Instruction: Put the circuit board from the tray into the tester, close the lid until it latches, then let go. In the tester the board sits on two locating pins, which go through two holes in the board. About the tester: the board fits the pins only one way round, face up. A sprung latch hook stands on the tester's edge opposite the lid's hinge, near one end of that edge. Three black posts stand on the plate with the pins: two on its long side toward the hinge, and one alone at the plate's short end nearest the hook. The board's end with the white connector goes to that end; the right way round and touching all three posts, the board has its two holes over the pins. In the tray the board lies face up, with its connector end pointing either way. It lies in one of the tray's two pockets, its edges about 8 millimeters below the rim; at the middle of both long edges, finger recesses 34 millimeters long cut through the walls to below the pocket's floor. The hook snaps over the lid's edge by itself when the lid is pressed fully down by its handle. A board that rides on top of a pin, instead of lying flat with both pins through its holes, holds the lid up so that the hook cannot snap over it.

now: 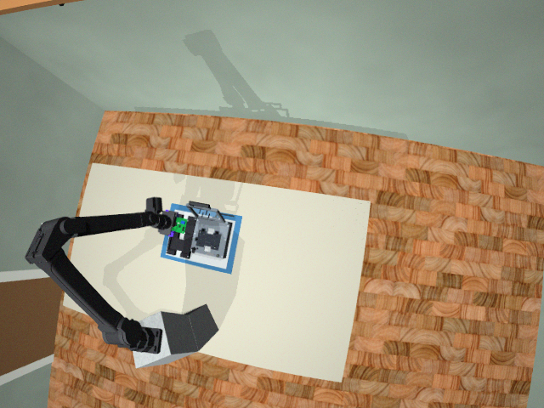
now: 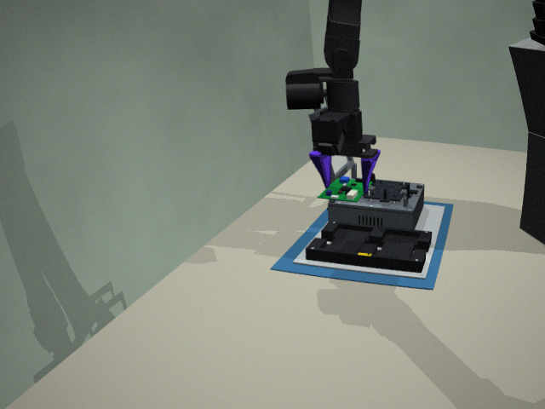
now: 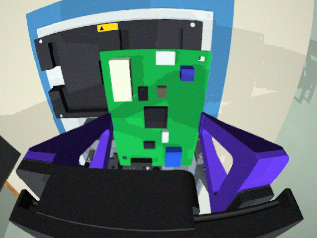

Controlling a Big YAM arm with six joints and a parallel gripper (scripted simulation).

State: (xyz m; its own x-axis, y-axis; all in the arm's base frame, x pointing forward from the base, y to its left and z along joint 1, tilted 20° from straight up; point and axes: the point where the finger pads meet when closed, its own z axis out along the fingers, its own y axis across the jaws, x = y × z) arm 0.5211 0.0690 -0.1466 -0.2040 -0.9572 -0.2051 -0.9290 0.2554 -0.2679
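Now: hand 12 cm to the left of the tester, 4 cm past it and 1 cm above it. From my hand the other things lie so: tester lid 18 cm to the right, 6 cm above, 5 cm ahead; then tester plate 15 cm to the right, 7 cm behind, 5 cm below; then green circuit board right at my hand.
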